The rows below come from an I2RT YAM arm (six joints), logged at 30 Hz.
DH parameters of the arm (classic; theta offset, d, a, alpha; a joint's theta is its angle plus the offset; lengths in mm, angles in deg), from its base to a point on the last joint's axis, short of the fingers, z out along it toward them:
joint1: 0 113.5 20 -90
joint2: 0 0 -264 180
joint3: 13.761 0 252.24 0
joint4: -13.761 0 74 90
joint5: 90 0 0 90
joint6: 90 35.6 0 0
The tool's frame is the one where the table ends.
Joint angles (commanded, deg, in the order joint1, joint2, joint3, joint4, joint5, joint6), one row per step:
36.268 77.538 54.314 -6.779 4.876 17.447
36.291 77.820 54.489 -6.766 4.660 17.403
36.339 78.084 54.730 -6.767 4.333 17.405
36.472 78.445 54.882 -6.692 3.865 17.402
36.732 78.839 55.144 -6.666 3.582 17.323
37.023 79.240 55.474 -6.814 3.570 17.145
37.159 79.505 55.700 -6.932 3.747 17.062
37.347 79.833 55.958 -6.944 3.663 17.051
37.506 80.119 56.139 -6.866 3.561 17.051
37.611 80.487 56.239 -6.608 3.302 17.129
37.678 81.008 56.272 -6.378 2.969 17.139
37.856 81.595 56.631 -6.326 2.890 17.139
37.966 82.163 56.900 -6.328 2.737 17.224
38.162 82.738 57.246 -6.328 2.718 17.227
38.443 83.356 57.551 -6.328 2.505 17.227
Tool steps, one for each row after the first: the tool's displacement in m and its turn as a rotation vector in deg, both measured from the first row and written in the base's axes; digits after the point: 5 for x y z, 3 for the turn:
0.00074 0.00087 -0.00035 -0.001 0.120 0.232
0.00141 0.00193 -0.00024 0.118 0.237 0.562
0.00191 0.00355 -0.00104 0.226 0.484 1.101
0.00225 0.00578 -0.00144 0.219 0.619 1.645
0.00254 0.00799 -0.00176 -0.038 0.719 2.035
0.00297 0.00911 -0.00195 -0.264 0.755 2.059
0.00340 0.01080 -0.00212 -0.288 0.841 2.325
0.00378 0.01228 -0.00239 -0.263 0.893 2.572
0.00448 0.01376 -0.00329 -0.108 1.015 2.861
0.00550 0.01527 -0.00544 -0.118 1.328 3.208
0.00668 0.01752 -0.00631 -0.191 1.494 3.453
0.00785 0.01933 -0.00772 -0.246 1.824 3.649
0.00889 0.02158 -0.00874 -0.375 2.015 3.858
0.00957 0.02433 -0.01025 -0.478 2.333 4.319

